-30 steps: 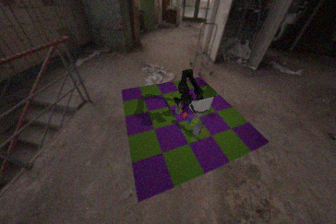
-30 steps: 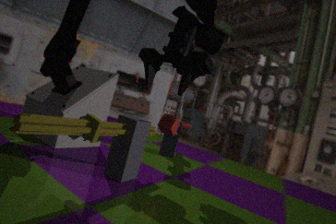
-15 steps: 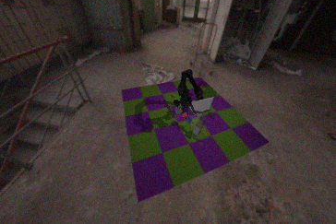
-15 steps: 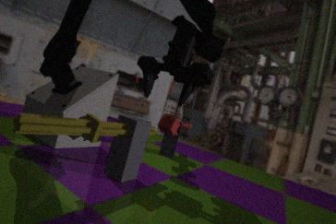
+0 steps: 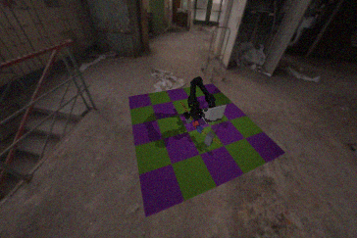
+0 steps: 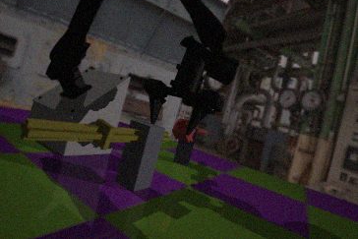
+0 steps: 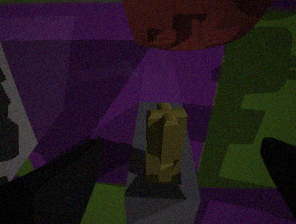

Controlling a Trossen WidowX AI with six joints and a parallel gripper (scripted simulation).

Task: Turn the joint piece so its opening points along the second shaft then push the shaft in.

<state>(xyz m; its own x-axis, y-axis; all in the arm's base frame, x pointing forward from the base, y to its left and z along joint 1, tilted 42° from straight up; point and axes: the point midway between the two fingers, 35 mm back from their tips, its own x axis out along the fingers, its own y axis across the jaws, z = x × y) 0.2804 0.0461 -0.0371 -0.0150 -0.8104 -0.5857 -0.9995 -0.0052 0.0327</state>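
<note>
The red square joint piece lies 80 mm to the left of my gripper tip.
</note>
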